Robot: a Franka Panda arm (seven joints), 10 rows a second.
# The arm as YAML. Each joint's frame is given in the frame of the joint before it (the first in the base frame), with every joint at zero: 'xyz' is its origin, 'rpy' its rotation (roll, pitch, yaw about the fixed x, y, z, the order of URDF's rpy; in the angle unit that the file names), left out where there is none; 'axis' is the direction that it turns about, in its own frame. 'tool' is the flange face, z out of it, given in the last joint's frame.
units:
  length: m
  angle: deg
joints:
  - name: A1
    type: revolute
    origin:
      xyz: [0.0, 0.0, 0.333]
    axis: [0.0, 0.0, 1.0]
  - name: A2
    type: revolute
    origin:
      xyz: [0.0, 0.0, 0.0]
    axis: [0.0, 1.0, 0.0]
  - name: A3
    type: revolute
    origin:
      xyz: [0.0, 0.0, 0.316]
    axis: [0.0, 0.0, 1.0]
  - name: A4
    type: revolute
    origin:
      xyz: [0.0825, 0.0, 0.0]
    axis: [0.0, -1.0, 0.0]
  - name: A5
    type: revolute
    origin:
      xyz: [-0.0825, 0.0, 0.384]
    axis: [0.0, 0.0, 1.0]
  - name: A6
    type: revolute
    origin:
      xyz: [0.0, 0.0, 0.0]
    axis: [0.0, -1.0, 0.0]
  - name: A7
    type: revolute
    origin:
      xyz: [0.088, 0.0, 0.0]
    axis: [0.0, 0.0, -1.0]
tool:
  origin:
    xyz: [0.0, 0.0, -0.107]
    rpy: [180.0, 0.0, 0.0]
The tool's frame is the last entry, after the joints.
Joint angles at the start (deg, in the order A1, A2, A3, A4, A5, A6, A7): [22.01, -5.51, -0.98, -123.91, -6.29, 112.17, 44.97]
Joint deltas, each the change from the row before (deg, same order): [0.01, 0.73, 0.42, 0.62, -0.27, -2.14, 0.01]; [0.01, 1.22, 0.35, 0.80, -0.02, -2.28, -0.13]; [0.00, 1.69, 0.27, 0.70, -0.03, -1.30, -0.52]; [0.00, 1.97, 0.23, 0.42, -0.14, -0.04, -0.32]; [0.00, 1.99, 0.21, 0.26, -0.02, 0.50, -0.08]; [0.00, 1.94, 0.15, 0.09, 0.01, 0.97, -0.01]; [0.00, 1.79, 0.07, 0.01, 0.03, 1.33, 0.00]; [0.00, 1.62, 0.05, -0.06, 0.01, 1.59, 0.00]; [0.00, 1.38, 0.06, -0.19, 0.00, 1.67, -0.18]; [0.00, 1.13, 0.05, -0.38, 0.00, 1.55, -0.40]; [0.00, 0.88, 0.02, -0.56, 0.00, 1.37, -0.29]
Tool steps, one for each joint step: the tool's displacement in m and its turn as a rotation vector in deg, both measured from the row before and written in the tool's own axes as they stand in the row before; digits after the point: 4 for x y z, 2 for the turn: [-0.0025, -0.0024, 0.0040, -1.81, -1.32, -0.51]; [-0.0012, -0.0035, 0.0068, -1.95, -1.82, -0.53]; [0.0012, -0.0055, 0.0100, -1.63, -1.56, -0.90]; [0.0032, -0.0074, 0.0127, -1.18, -1.02, -0.75]; [0.0036, -0.0080, 0.0135, -0.83, -0.86, -0.49]; [0.0039, -0.0078, 0.0140, -0.55, -0.65, -0.36]; [0.0043, -0.0071, 0.0131, -0.23, -0.38, -0.26]; [0.0041, -0.0066, 0.0120, 0.01, -0.11, -0.23]; [0.0032, -0.0058, 0.0110, 0.14, 0.03, -0.41]; [0.0020, -0.0044, 0.0107, 0.10, -0.01, -0.61]; [0.0010, -0.0030, 0.0103, 0.02, -0.10, -0.46]
